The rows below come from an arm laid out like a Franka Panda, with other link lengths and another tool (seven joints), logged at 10 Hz.
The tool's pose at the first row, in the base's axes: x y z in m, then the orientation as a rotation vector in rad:
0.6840, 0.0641, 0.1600, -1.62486, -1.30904, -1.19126
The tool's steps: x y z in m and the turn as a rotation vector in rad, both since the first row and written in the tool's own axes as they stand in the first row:
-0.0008, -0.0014, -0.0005, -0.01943, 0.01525, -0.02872
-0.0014, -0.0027, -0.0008, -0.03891, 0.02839, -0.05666
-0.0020, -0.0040, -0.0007, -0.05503, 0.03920, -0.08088
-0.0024, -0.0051, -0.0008, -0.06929, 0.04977, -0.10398
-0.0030, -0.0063, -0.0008, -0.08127, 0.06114, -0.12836
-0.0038, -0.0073, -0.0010, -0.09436, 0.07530, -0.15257
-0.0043, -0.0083, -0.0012, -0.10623, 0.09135, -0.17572
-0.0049, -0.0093, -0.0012, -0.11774, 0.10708, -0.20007
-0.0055, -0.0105, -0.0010, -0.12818, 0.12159, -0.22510
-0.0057, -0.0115, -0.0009, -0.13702, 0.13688, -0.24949
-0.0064, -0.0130, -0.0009, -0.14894, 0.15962, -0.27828
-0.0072, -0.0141, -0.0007, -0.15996, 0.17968, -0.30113
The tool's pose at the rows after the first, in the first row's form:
0.6825, 0.0637, 0.1594, -1.61263, -1.31912, -1.23480
0.6811, 0.0635, 0.1589, -1.60195, -1.32948, -1.27655
0.6798, 0.0637, 0.1583, -1.59220, -1.33895, -1.31174
0.6787, 0.0638, 0.1579, -1.58156, -1.34810, -1.34455
0.6775, 0.0638, 0.1573, -1.56765, -1.35872, -1.37668
0.6765, 0.0636, 0.1566, -1.55191, -1.36668, -1.41142
0.6754, 0.0635, 0.1562, -1.53395, -1.37268, -1.44560
0.6744, 0.0636, 0.1556, -1.51494, -1.37993, -1.47989
0.6732, 0.0638, 0.1549, -1.49544, -1.38889, -1.51281
0.6723, 0.0641, 0.1547, -1.47417, -1.39718, -1.54431
0.6708, 0.0642, 0.1540, -1.44555, -1.40272, -1.58544
0.6697, 0.0644, 0.1532, -1.42169, -1.40472, -1.62047

